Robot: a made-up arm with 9 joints. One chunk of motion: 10 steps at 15 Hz.
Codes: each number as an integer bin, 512 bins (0 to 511) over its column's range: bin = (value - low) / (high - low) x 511, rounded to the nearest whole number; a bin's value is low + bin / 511 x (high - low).
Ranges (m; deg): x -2.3..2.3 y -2.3..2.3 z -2.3..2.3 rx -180..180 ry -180..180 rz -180..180
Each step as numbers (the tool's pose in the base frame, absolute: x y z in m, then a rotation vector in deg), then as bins.
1 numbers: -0.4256 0.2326 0.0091 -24.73 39.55 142.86
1 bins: 208 281 257 220 312 458
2 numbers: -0.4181 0.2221 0.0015 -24.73 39.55 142.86
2 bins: 209 280 256 220 312 458
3 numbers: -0.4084 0.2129 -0.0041 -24.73 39.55 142.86
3 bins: 210 279 255 220 312 458
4 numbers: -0.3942 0.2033 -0.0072 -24.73 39.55 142.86
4 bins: 212 278 255 220 312 458
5 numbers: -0.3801 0.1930 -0.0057 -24.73 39.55 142.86
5 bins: 213 277 255 220 312 458
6 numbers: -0.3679 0.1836 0.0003 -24.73 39.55 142.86
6 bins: 215 276 256 220 312 458
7 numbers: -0.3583 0.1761 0.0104 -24.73 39.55 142.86
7 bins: 216 275 257 220 312 458
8 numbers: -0.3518 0.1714 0.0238 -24.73 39.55 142.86
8 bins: 216 275 258 220 312 458
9 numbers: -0.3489 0.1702 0.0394 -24.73 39.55 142.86
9 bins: 217 274 260 220 312 458
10 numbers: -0.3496 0.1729 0.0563 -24.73 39.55 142.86
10 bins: 217 275 262 220 312 458
